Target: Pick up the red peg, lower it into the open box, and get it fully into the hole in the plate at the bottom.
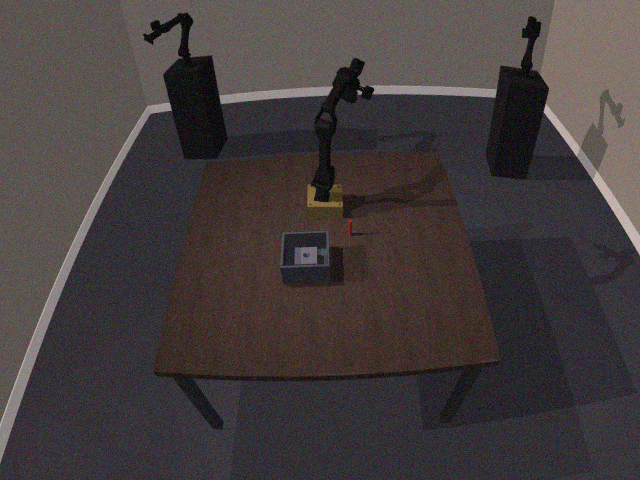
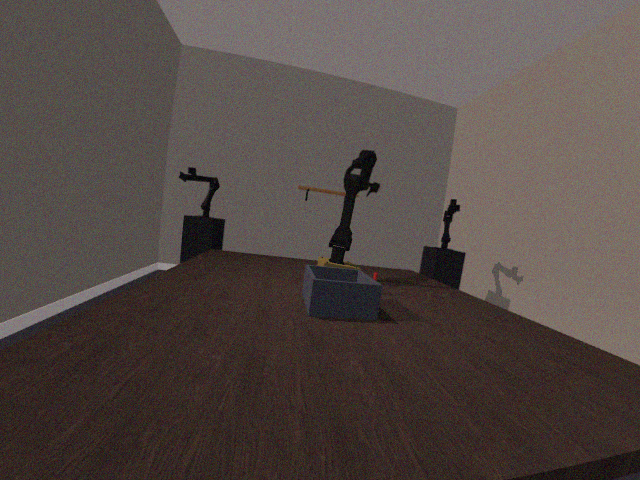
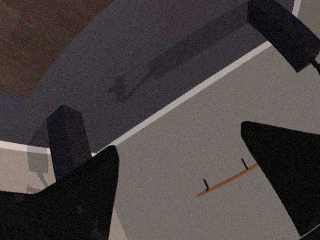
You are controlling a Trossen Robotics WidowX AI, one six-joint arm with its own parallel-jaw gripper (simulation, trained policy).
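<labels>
Image 1 has a grey-blue box (image 1: 290, 274) in it, and image 2 shows the box (image 2: 325, 296) too, with those points being the same spot on it. As for image 3, the box is out of frame there.
</labels>
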